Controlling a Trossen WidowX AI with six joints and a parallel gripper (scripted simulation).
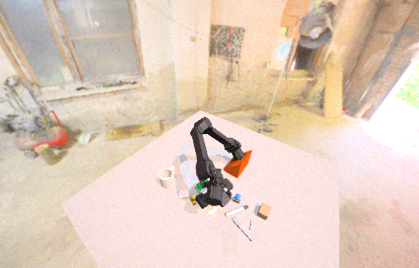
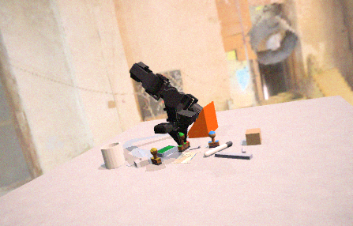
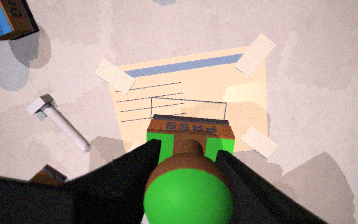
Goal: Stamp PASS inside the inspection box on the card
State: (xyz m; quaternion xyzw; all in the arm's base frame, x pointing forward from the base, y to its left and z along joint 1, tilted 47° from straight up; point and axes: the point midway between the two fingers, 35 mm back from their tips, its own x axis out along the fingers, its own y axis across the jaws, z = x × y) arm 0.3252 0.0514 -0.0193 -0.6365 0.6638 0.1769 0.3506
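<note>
The white card is 60 mm below my gripper tip. Round my gripper tip: yellow-knobbed stamp (60 mm ahead, 90 mm to the right, 40 mm below); green stamp (right at my gripper tip); red-knobbed stamp (120 mm behind, 50 mm to the right, 40 mm below).
</note>
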